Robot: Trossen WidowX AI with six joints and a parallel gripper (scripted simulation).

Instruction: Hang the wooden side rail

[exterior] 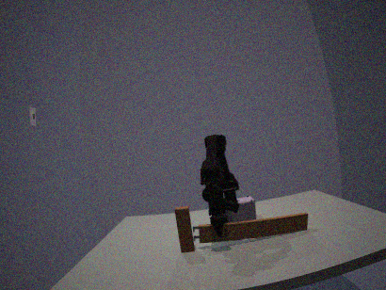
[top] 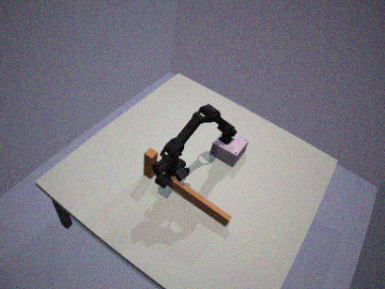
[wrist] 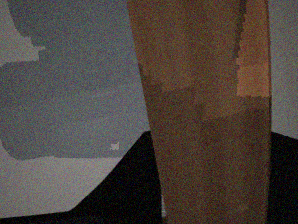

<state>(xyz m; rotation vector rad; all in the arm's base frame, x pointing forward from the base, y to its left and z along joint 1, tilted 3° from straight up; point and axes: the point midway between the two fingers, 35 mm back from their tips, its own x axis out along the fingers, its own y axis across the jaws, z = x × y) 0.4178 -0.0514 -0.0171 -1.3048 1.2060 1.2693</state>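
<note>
Right now my gripper tip is 10 mm short of the headboard post, 130 mm to the left of it and 40 mm below it.
</note>
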